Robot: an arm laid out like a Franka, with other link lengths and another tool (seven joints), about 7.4 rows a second.
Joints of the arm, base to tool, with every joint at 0 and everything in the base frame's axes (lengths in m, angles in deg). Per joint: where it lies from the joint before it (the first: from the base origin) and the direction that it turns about. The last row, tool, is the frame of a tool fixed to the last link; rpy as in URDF.
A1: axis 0 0 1 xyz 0 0 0.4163
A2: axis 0 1 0 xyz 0 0 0
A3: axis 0 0 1 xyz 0 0 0.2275
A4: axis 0 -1 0 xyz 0.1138 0 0
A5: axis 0 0 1 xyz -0.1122 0 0.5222
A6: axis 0 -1 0 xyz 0 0 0
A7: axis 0 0 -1 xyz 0.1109 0 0
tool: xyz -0.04 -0.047 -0.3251 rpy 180 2 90.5
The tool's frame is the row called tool.
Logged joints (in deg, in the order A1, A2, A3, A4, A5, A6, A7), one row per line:
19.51 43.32 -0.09 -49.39 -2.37 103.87 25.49
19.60 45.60 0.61 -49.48 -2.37 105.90 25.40
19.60 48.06 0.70 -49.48 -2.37 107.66 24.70
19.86 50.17 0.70 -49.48 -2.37 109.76 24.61
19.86 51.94 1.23 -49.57 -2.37 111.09 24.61
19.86 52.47 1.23 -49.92 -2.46 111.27 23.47
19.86 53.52 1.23 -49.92 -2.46 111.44 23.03
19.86 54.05 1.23 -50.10 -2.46 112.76 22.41
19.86 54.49 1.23 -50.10 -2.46 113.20 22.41
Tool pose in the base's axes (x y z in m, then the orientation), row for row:
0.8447 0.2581 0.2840 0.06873 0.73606 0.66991 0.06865
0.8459 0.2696 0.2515 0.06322 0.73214 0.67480 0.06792
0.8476 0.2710 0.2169 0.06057 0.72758 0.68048 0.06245
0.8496 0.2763 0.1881 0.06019 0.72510 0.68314 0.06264
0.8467 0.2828 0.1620 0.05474 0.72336 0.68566 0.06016
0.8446 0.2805 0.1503 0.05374 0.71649 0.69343 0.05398
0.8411 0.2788 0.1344 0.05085 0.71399 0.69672 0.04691
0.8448 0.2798 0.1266 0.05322 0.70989 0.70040 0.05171
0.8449 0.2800 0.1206 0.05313 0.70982 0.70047 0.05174
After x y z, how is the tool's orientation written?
As a quaternion, w x y z.
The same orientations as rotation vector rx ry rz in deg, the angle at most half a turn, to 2 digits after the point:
126.99 115.58 11.84
126.73 116.81 11.76
126.14 117.98 10.83
125.74 118.47 10.86
125.85 119.29 10.47
124.73 120.72 9.40
124.52 121.51 8.18
123.62 121.97 9.01
123.62 121.99 9.01

